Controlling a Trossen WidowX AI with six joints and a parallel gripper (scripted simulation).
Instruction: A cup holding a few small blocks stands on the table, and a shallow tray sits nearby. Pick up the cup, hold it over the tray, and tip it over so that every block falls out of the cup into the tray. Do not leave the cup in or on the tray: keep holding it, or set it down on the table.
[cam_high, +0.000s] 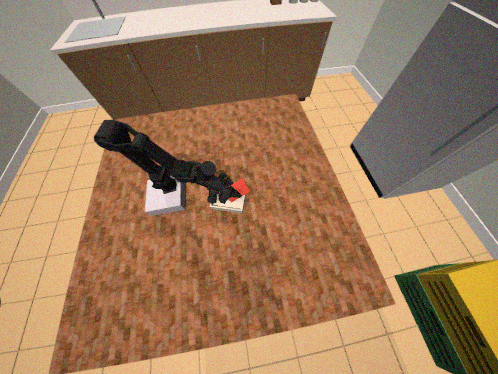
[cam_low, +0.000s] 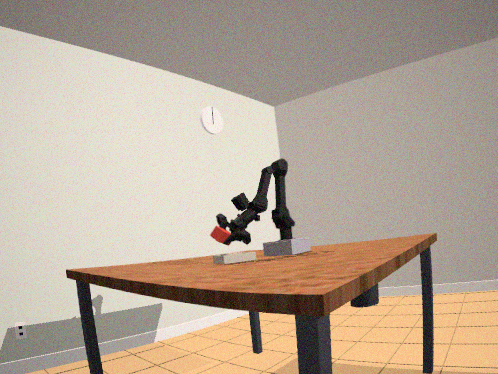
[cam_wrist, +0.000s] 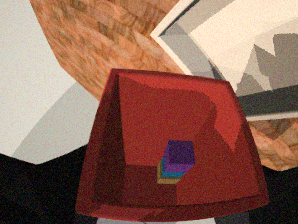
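My gripper tip is now 20 mm to the right of the purple block. From my gripper tip the other things lie so: shallow cream tray 60 mm behind, 20 mm to the left, 100 mm below; then red square cup 10 mm ahead, 20 mm to the left, 20 mm above.
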